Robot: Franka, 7 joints.
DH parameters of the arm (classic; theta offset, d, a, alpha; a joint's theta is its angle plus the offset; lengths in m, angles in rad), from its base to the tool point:
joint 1: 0 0.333 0 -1.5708
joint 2: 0 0 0 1.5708
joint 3: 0 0.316 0.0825 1.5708
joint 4: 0 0 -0.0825 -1.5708
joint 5: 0 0.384 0 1.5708
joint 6: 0 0 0.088 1.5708
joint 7: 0 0.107 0 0
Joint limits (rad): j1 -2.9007..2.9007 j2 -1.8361..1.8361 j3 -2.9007..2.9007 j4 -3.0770..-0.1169 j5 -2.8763..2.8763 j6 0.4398..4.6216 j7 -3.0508..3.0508
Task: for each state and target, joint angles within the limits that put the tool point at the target. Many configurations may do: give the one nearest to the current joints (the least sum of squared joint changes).
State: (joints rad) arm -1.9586 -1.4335 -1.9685 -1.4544 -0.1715 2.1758 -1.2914
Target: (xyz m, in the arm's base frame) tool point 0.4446 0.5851 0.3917
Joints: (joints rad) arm -2.9007 -0.8745 -2.1563 -1.2846 -0.1906 1.9584 -1.2914
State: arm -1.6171 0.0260 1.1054 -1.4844 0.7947 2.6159 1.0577
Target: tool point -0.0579 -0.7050 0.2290
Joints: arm -2.0609 0.7648 0.5147 -1.6556 0.8166 2.6698 1.0577
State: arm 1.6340 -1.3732 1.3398 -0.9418 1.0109 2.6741 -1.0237
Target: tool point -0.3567 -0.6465 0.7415
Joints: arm 1.5651 -1.1918 1.2629 -0.7843 0.9930 2.6795 -1.0237
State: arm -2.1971 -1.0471 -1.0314 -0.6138 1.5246 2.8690 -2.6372
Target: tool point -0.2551 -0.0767 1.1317
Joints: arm -1.8479 -0.2059 -0.5611 -0.7530 1.5220 2.6594 -2.6372
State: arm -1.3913 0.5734 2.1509 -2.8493 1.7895 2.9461 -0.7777
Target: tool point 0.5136 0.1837 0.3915
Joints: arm -1.1410 0.6455 1.6629 -2.2037 1.6779 2.8430 -0.7777
